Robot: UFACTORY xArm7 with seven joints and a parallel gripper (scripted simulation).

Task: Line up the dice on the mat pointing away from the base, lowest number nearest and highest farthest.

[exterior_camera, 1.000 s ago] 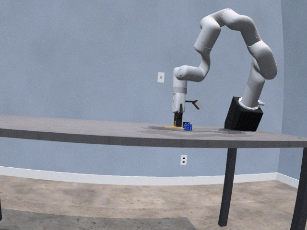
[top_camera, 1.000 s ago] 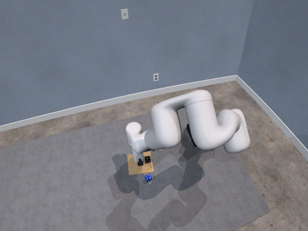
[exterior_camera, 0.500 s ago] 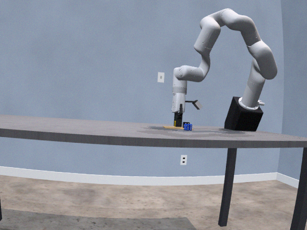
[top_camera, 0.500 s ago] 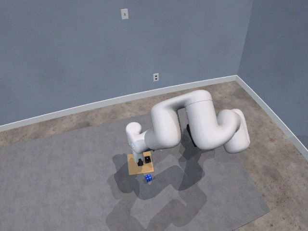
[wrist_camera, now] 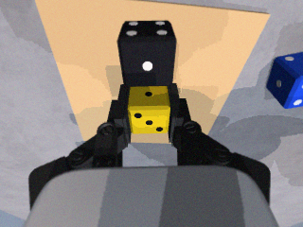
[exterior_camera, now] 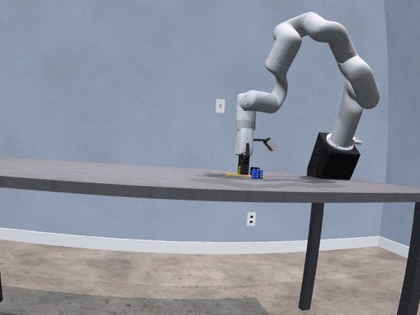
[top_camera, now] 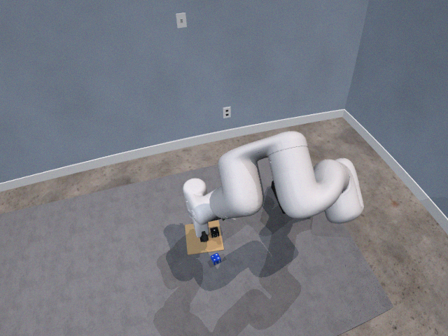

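Right now my hand is 1 cm above the yellow die. The rest, counted from my hand: tan mat 2 cm below; black die 5 cm behind, 1 cm to the right, 1 cm below; blue die 4 cm behind, 11 cm to the left, 1 cm below.
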